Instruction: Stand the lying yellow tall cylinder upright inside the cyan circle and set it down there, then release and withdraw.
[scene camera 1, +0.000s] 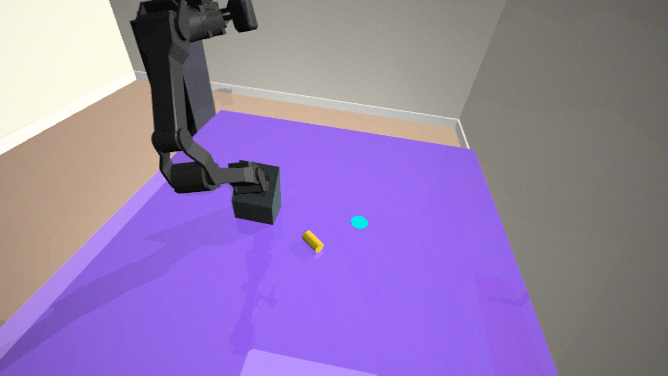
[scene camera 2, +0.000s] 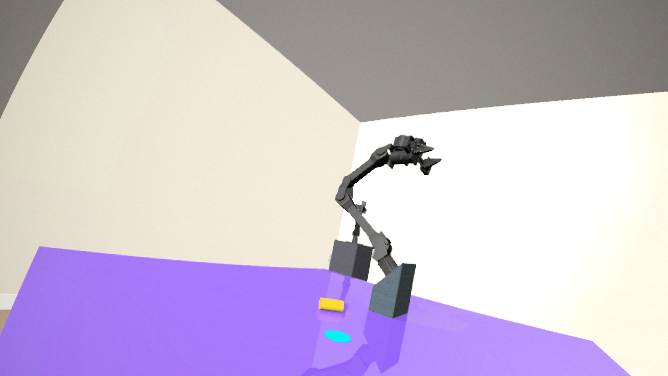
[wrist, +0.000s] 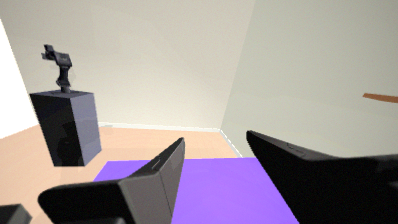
The gripper (scene camera 2: 437, 154) is open, with nothing in its grasp.
The gripper is seen too in the wrist view (wrist: 215, 138).
